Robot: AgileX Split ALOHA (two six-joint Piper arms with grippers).
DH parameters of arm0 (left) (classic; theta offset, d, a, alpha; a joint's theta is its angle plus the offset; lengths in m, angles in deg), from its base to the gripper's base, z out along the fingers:
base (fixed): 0 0 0 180
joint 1: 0 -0.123 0 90
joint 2: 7.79 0 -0.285 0
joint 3: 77.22 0 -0.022 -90
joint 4: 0 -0.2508 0 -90
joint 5: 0 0 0.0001 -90
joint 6: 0 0.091 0 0
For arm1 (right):
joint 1: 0 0.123 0 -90
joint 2: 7.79 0 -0.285 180
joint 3: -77.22 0 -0.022 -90
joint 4: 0 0.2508 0 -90
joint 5: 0 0 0.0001 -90
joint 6: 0 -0.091 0 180
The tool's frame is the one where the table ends.
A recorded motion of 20 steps. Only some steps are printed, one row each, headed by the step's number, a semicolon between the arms.
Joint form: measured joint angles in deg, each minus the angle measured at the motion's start. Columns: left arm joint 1, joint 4, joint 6, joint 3, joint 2, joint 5; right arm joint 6, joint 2, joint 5, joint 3, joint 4, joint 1.
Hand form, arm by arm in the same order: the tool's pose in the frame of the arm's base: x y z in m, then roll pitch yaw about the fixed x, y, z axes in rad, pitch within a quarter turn. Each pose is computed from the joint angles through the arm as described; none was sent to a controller.
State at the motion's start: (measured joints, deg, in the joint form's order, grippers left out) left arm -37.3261 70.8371 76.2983 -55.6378 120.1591 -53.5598; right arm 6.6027 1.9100 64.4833 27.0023 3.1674 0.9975
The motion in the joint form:
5: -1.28 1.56 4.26 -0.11 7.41 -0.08; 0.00 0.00 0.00 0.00 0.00 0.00
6: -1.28 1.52 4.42 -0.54 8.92 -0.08; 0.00 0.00 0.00 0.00 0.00 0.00
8: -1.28 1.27 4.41 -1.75 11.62 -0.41; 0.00 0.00 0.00 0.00 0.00 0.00
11: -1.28 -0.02 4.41 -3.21 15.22 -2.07; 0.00 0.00 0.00 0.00 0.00 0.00
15: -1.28 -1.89 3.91 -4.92 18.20 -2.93; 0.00 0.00 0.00 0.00 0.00 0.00
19: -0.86 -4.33 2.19 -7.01 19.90 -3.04; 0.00 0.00 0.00 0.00 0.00 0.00
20: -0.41 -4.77 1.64 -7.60 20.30 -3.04; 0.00 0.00 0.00 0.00 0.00 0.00
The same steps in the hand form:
5: 0.2956 0.1466 0.0431 -2.2966 0.2631 -2.6824; 0.0000 0.0045 0.2644 -3.0579 0.9694 -2.9623
6: 0.2955 0.1465 0.0355 -2.2931 0.2467 -2.6840; 0.0000 0.0045 0.2644 -3.0579 0.9694 -2.9623
8: 0.2964 0.1470 0.0228 -2.2834 0.2202 -2.6877; 0.0000 0.0045 0.2644 -3.0579 0.9694 -2.9623
11: 0.2953 0.1449 0.0064 -2.2542 0.1791 -2.7123; 0.0000 0.0045 0.2644 -3.0579 0.9694 -2.9623
15: 0.2947 0.1447 -0.0073 -2.2429 0.1468 -2.7404; 0.0000 0.0045 0.2644 -3.0579 0.9694 -2.9623
19: 0.2979 0.1456 -0.0146 -2.2527 0.1261 -2.7716; 0.0000 0.0045 0.2644 -3.0579 0.9694 -2.9623
20: 0.3001 0.1444 -0.0162 -2.2552 0.1212 -2.7811; 0.0000 0.0045 0.2644 -3.0579 0.9694 -2.9623

